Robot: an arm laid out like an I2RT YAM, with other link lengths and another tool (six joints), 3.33 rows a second.
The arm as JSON. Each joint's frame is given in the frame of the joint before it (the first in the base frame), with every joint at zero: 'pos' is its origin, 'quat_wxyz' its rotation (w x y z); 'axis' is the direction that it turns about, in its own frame. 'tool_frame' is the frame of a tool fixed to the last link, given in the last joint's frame.
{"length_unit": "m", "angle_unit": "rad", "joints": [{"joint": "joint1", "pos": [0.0, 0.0, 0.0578], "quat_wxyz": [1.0, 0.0, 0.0, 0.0], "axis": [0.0, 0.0, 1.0]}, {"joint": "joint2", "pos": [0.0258, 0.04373, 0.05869], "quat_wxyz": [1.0, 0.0, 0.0, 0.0], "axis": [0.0, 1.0, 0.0]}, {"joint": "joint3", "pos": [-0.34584, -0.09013, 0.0], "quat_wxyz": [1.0, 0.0, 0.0, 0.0], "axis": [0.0, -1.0, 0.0]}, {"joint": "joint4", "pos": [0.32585, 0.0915, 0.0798], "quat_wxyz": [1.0, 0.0, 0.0, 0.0], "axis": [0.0, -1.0, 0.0]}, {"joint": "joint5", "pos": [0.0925, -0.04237, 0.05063], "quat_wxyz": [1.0, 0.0, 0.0, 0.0], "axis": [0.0, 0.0, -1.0]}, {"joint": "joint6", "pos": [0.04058, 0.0, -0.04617], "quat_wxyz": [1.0, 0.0, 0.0, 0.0], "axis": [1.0, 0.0, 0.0]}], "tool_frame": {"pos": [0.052, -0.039, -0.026], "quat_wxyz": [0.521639, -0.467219, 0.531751, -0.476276]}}
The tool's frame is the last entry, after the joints.
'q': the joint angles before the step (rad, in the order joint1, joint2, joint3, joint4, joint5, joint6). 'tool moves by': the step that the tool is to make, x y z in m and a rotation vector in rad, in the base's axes. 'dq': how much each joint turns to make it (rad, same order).
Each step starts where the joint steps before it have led.
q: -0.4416, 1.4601, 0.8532, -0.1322, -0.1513, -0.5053
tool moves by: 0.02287, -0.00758, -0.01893, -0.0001, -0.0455, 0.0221
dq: 0.0000, 0.0854, 0.0000, 0.1267, -0.0294, 0.0000
